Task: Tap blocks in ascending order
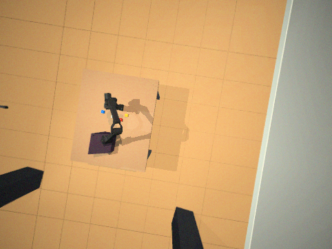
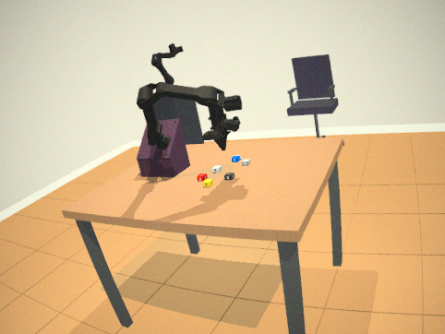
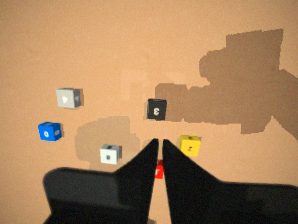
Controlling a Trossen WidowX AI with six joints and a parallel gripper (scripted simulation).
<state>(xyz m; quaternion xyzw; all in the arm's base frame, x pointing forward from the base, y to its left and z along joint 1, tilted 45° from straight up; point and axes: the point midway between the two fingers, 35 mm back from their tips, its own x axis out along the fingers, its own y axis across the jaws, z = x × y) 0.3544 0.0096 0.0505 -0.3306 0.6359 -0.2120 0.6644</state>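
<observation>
Now: the black block 110 mm below my gripper tip. The rest, counted from my gripper tip: red block 130 mm behind, 20 mm to the right, 110 mm below; white block 110 mm behind, 80 mm to the left, 110 mm below; yellow block 60 mm behind, 70 mm to the right, 110 mm below.
</observation>
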